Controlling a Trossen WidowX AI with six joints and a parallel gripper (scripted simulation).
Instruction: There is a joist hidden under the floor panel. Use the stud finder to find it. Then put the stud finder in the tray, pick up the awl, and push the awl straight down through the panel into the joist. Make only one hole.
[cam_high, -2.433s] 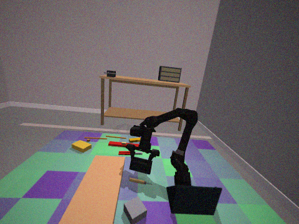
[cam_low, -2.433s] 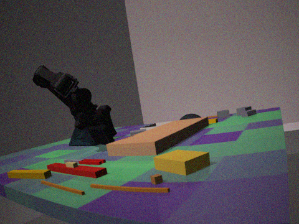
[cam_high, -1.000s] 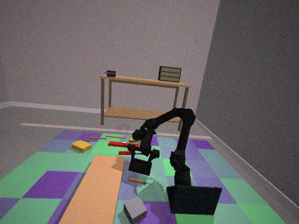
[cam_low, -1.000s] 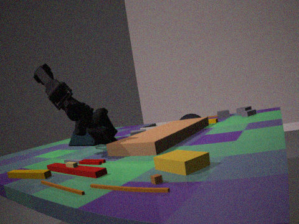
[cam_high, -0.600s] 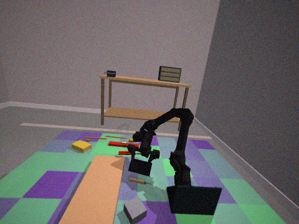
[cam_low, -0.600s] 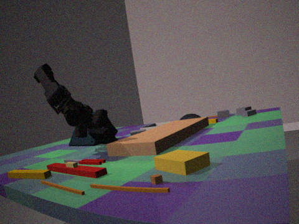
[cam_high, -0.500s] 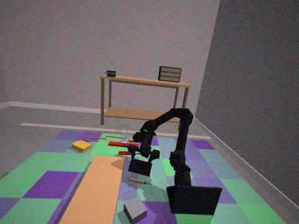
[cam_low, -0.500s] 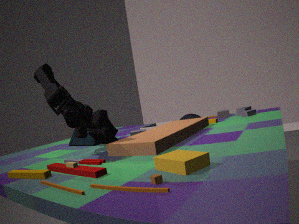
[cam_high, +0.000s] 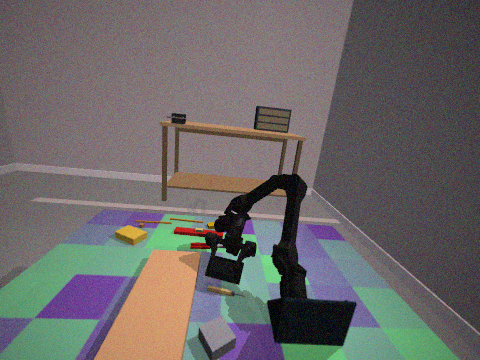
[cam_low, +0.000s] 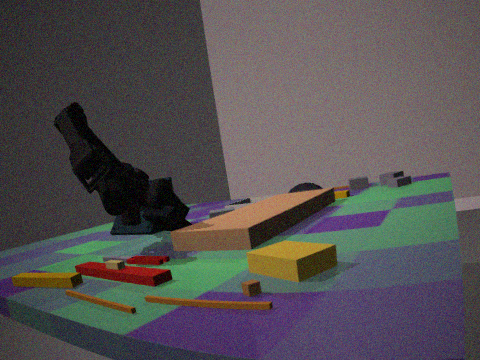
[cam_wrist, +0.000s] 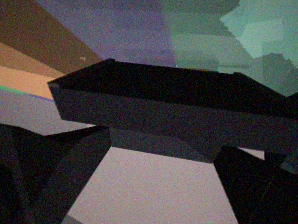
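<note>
Now: the awl 7 cm below my gripper tip, 4 cm to the left of it and 3 cm behind it. From my gripper tip the other things lie so: stud finder: 1 cm below, 1 cm behind; yellow block: 38 cm ahead, 28 cm to the right, 7 cm below.
</note>
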